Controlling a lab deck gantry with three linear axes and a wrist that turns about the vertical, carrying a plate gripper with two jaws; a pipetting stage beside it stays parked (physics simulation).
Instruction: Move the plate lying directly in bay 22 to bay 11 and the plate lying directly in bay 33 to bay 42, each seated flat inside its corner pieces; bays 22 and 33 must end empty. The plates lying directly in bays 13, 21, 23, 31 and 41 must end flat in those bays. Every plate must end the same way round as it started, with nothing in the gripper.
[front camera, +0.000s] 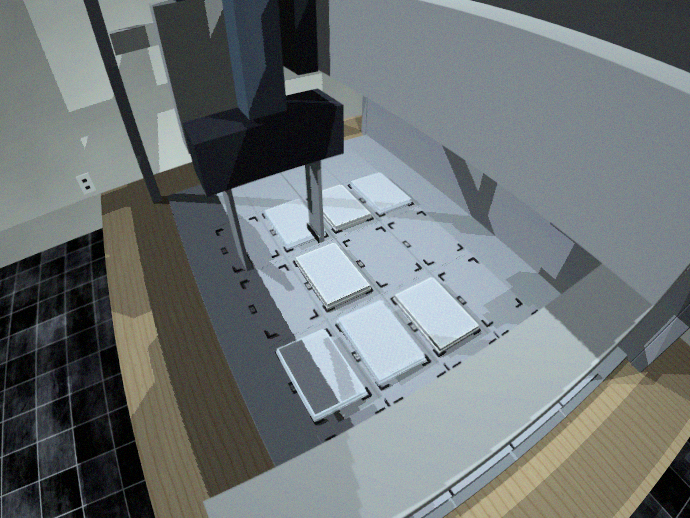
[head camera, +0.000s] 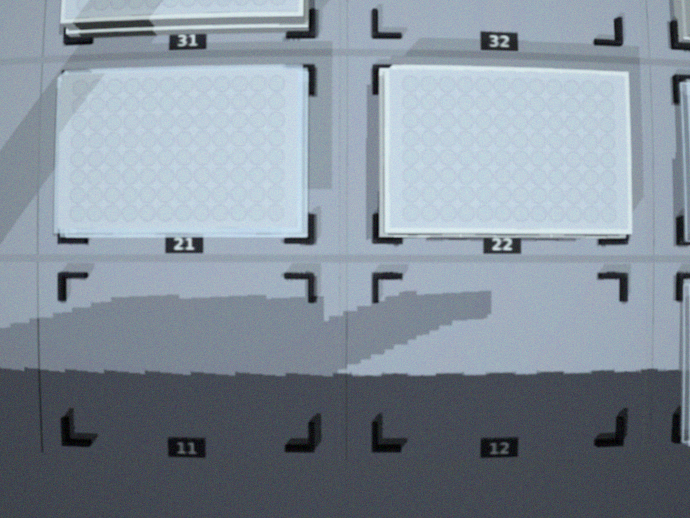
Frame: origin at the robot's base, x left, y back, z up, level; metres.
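Seen in the pictures: gripper, fingertip midpoint: (front camera: 281, 247); robot's base, origin of the base link: (front camera: 217, 232) (head camera: 70, 438).
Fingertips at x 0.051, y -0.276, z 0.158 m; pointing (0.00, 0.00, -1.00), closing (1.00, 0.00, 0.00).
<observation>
Pixels of each thing's top centre, then the offset from my fingertips to it. "*": a spot on its surface instead.
- bay 22, surface spot: (head camera: 507, 150) (front camera: 330, 270) * dx +0.098, dy +0.050, dz -0.143 m
- Bay 11, surface spot: (head camera: 186, 351) (front camera: 248, 242) * dx -0.003, dy +0.211, dz -0.158 m
- bay 42, surface spot: (front camera: 424, 236) * dx +0.312, dy +0.048, dz -0.158 m
- bay 33, surface spot: (front camera: 435, 313) * dx +0.200, dy -0.121, dz -0.143 m
- bay 21, surface spot: (head camera: 181, 150) (front camera: 293, 220) * dx +0.098, dy +0.208, dz -0.143 m
- bay 31, surface spot: (head camera: 183, 7) * dx +0.170, dy +0.209, dz -0.143 m
- bay 41, surface spot: (front camera: 381, 192) * dx +0.308, dy +0.200, dz -0.143 m
- bay 23, surface spot: (front camera: 381, 341) * dx +0.093, dy -0.121, dz -0.141 m
- bay 13, surface spot: (front camera: 323, 373) * dx -0.009, dy -0.125, dz -0.142 m
- Bay 12, surface spot: (head camera: 498, 334) * dx +0.006, dy +0.049, dz -0.158 m
- bay 32, surface spot: (front camera: 378, 253) * dx +0.204, dy +0.054, dz -0.158 m
The gripper (front camera: 284, 254) is open, its two jaws apart above the deck near bay 11 and the bay 22 plate; nothing shows between them. How high the tips hang is unclear. The plate in bay 22 (front camera: 333, 273) (head camera: 507, 150) looks flat, with a double-layered edge. Bay 11 (front camera: 254, 238) (head camera: 186, 351) and bay 42 (front camera: 424, 236) hold no plate. The plate in bay 33 (front camera: 435, 313) shows partly in the head view. Other plates lie in bay 21 (front camera: 292, 223) (head camera: 181, 150), bay 31 (front camera: 348, 206) (head camera: 183, 7), bay 41 (front camera: 381, 192), bay 23 (front camera: 381, 341) and bay 13 (front camera: 323, 373).
Bay 12 (head camera: 498, 334) and bay 32 (front camera: 378, 253) hold no plate. Black corner pieces mark the bays. A tall grey panel (front camera: 501, 100) runs along the right side of the deck, and a pale ledge (front camera: 356, 457) runs along the front. Shadows cross bays 11, 12 and 13.
</observation>
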